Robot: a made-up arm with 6 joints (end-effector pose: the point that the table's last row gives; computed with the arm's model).
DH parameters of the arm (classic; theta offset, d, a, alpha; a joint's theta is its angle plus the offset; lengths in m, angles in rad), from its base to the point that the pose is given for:
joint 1: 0 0.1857 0 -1.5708
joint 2: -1.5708 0 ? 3.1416
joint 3: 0 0 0 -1.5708
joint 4: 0 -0.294 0 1.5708
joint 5: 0 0.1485 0 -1.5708
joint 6: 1.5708 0 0 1.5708
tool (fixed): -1.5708 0 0 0
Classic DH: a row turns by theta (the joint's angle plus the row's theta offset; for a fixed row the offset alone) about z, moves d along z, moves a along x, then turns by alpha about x.
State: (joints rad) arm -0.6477 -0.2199 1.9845 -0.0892 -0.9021 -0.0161
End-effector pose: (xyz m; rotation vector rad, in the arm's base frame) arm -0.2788 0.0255 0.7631 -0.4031 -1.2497 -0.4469
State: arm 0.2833 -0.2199 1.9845 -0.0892 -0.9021 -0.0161
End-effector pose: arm -0.1869 -0.2085 0.7631 0.2000 -1.2925 0.3482
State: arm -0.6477 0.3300 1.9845 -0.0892 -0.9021 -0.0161
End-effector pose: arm -0.0103 -0.1777 0.8022 -0.2019 -0.7340 -0.5231
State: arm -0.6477 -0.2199 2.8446 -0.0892 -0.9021 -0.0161
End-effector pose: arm -0.3815 0.1031 0.5541 -0.7229 -2.0448 -0.2561
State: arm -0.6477 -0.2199 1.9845 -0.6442 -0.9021 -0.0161
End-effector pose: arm -0.2124 0.0118 0.8080 -0.3647 -1.1644 0.1372
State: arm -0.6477 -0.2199 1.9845 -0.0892 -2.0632 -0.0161
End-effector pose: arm -0.2788 0.0255 0.7631 -0.0757 -0.1248 -0.5699
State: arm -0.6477 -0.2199 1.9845 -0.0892 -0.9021 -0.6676
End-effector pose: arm -0.2788 0.0255 0.7631 0.1510 -1.3176 -0.0233
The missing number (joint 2, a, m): 0.3408
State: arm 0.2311 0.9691 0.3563 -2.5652 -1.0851 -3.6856
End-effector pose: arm 0.4338 0.2300 0.1433 0.1801 -0.3085 0.7695
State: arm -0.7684 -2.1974 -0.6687 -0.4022 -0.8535 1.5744
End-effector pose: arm -0.2428 0.0446 0.2771 -1.5977 -0.2494 -0.8197
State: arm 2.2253 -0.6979 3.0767 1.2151 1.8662 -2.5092
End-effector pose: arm 0.2685 -0.2650 0.1607 -0.2919 2.9903 -0.3301
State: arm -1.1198 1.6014 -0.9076 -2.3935 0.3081 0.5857
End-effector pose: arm 0.1171 0.0080 0.0829 -1.0584 -1.1946 2.1084
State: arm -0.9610 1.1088 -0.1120 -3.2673 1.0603 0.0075
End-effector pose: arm 0.3632 -0.2627 0.0678 -0.9019 0.4746 1.8991
